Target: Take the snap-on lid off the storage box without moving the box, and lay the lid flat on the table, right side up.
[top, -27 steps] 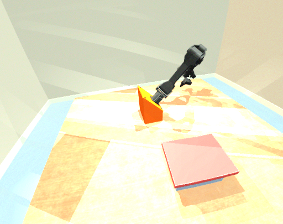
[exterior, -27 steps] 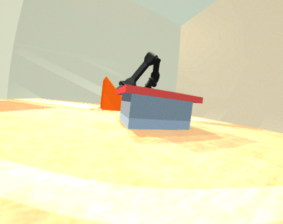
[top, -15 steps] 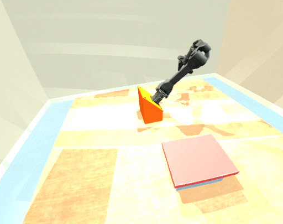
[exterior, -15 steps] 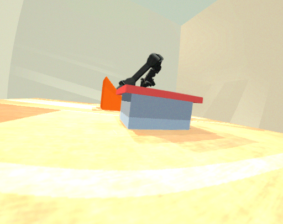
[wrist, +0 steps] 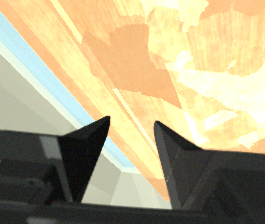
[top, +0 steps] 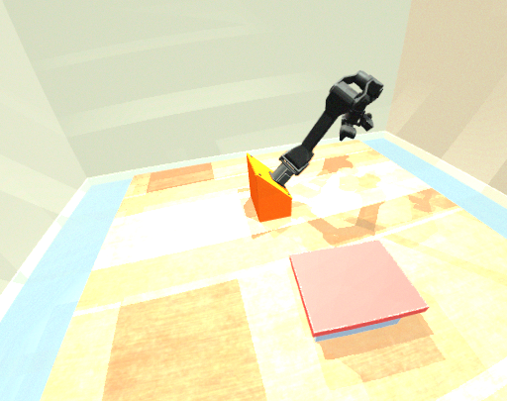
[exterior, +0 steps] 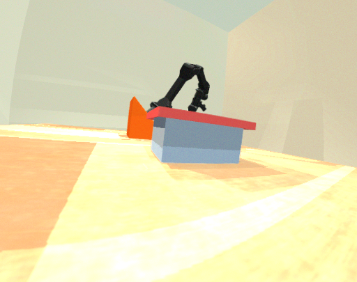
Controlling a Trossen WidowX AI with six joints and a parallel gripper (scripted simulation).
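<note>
Now: gripper tip 610 mm short of the red lid, 290 mm to the left of it and 60 mm above it. Also, from my gripper tip: light blue storage box: 610 mm ahead, 290 mm to the right, 110 mm below.
</note>
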